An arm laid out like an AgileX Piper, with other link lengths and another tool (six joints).
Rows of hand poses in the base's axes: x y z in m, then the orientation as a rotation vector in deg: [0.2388 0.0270 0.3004 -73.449 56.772 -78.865]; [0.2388 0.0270 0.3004 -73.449 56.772 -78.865]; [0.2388 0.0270 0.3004 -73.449 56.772 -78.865]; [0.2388 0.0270 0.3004 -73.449 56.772 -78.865]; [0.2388 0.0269 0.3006 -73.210 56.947 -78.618]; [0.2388 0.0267 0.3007 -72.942 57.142 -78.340]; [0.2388 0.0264 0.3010 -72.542 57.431 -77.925]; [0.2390 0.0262 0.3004 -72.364 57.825 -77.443]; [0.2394 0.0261 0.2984 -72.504 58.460 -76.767]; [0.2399 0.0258 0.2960 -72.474 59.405 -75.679]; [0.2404 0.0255 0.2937 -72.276 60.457 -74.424]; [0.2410 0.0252 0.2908 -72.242 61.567 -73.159]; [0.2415 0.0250 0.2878 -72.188 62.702 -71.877]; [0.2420 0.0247 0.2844 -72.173 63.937 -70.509]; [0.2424 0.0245 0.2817 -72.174 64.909 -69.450]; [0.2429 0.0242 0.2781 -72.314 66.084 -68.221]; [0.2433 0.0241 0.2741 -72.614 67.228 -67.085]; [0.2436 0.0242 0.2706 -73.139 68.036 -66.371]
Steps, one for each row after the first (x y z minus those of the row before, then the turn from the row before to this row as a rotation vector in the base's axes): [0.0000 0.0000 0.0000 0.000 0.000 0.000]; [0.0000 0.0000 0.0000 0.000 0.000 0.000]; [0.0000 0.0000 0.0000 0.000 0.000 0.000]; [0.0000 -0.0001 0.0002 0.340 0.004 0.029]; [0.0000 -0.0002 0.0001 0.382 0.004 0.034]; [0.0000 -0.0003 0.0003 0.569 0.006 0.050]; [0.0002 -0.0002 -0.0006 0.500 0.221 0.053]; [0.0004 -0.0001 -0.0020 0.482 0.602 0.067]; [0.0005 -0.0003 -0.0024 0.908 0.772 0.118]; [0.0005 -0.0003 -0.0023 1.134 0.775 0.131]; [0.0006 -0.0003 -0.0029 1.047 0.920 0.117]; [0.0005 -0.0002 -0.0030 1.068 0.935 0.101]; [0.0005 -0.0003 -0.0034 1.111 1.047 0.090]; [0.0004 -0.0002 -0.0027 0.850 0.835 0.055]; [0.0005 -0.0003 -0.0036 0.901 1.088 0.053]; [0.0004 -0.0001 -0.0040 0.729 1.150 0.039]; [0.0003 0.0001 -0.0035 0.258 0.981 0.034]
